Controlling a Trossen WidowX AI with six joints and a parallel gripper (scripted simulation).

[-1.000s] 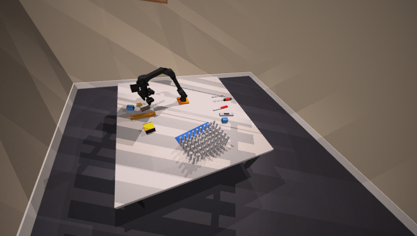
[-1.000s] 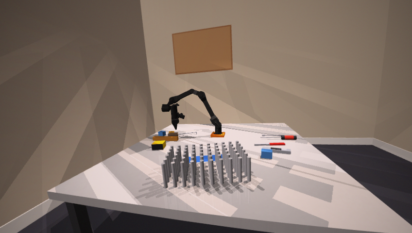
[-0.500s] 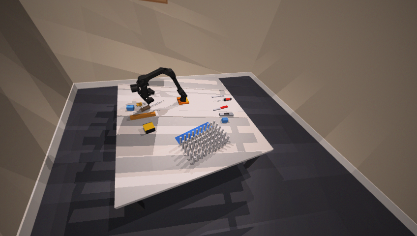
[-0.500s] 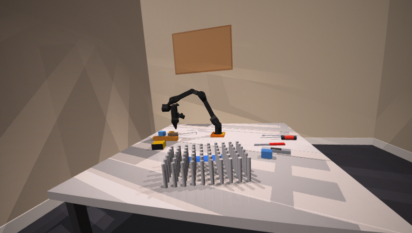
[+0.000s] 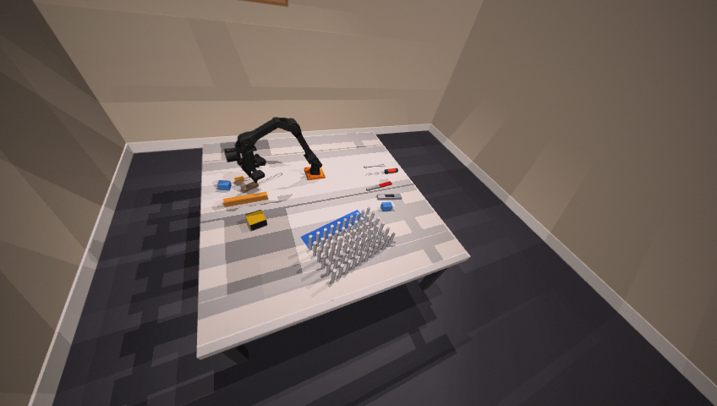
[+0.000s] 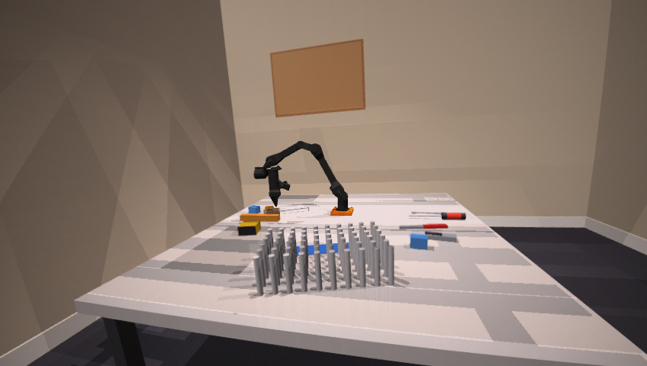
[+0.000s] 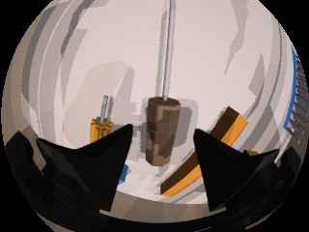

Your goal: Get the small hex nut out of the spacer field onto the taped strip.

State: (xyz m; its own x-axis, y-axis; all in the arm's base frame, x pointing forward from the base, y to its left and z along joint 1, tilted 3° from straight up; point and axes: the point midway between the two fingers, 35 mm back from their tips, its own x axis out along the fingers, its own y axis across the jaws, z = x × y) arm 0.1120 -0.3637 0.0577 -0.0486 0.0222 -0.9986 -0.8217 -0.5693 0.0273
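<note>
Now: gripper tip 40 mm past the wooden-handled tool, 60 mm to the right of it and 40 mm above it. The rest, counted from my gripper tip: orange bar: 110 mm ahead, 30 mm to the right, 40 mm below; then black block: 270 mm ahead, 30 mm to the left, 30 mm below; then short orange-handled tool: 50 mm behind, 80 mm to the right, 40 mm below.
</note>
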